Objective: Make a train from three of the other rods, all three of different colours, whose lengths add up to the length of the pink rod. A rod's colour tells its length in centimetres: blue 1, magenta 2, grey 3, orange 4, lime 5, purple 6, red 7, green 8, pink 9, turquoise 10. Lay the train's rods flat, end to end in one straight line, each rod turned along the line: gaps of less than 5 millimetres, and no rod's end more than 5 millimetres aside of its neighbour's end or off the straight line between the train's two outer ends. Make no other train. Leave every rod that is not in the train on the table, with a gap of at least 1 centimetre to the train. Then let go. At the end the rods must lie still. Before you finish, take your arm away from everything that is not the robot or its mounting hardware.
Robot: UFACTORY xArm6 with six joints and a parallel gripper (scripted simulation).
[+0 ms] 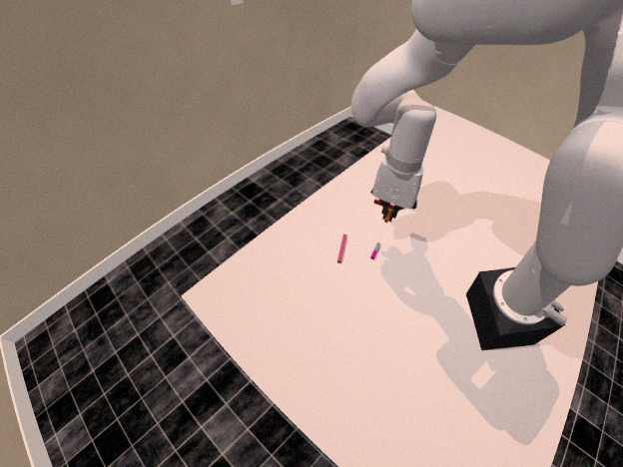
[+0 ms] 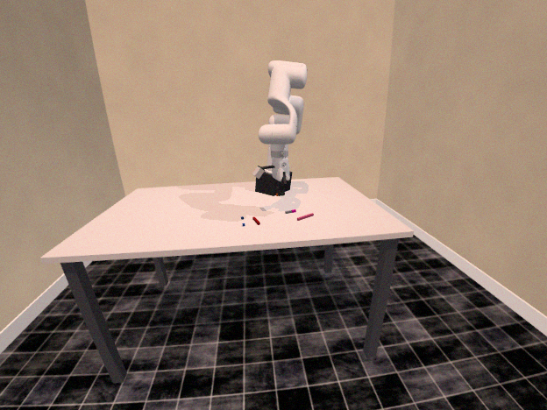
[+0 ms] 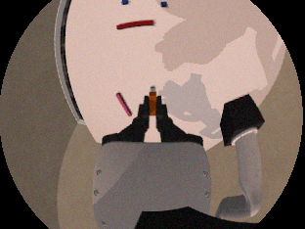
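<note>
The grey rod is 1 cm behind my hand, 4 cm to the left of it and 11 cm below it. From my hand the other things lie so: magenta rod (2 cm behind, 6 cm to the left, 11 cm below); then orange rod (2 cm below); then pink rod (5 cm ahead, 11 cm to the left, 11 cm below).
</note>
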